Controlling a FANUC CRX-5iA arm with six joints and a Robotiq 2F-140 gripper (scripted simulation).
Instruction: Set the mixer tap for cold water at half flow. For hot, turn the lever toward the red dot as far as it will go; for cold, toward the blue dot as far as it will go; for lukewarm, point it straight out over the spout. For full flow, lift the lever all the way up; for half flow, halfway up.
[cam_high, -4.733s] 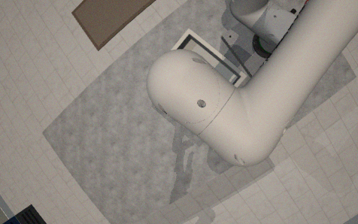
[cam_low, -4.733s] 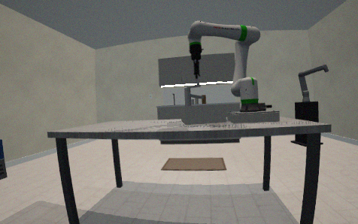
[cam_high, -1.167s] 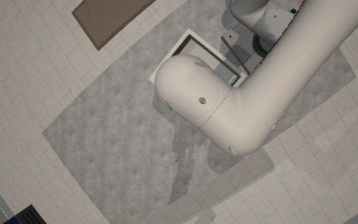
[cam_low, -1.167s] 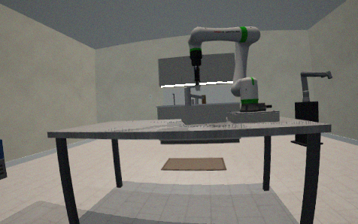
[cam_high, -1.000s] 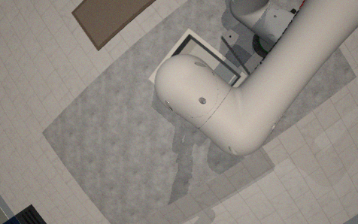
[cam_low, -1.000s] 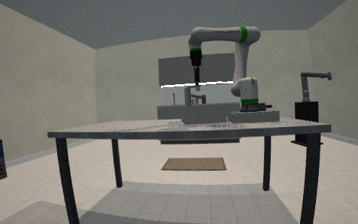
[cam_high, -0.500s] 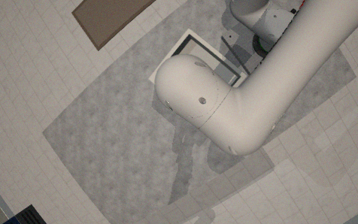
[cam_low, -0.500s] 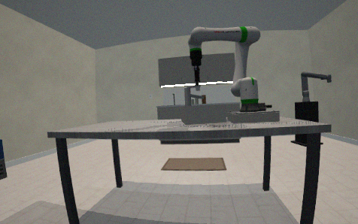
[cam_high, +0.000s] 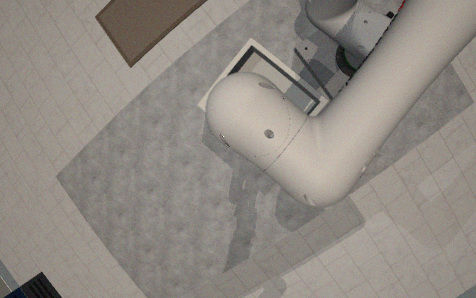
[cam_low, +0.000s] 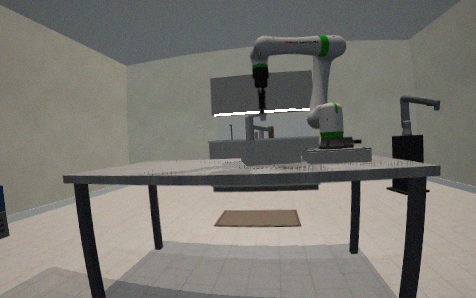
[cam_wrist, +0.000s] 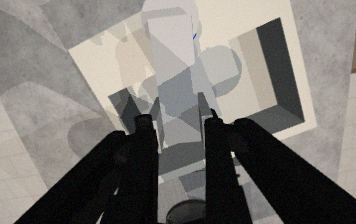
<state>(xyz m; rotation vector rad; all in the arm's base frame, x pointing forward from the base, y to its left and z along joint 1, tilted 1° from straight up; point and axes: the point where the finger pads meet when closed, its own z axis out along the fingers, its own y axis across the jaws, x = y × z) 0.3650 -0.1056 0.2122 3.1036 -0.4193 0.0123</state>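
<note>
My gripper is now 3 cm short of the grey tap lever and 1 cm to the left of it. From my hand the other things lie so: sink basin: 24 cm below, 4 cm behind, 3 cm to the right; then mixer tap: 5 cm below, 5 cm ahead, 2 cm to the right.
</note>
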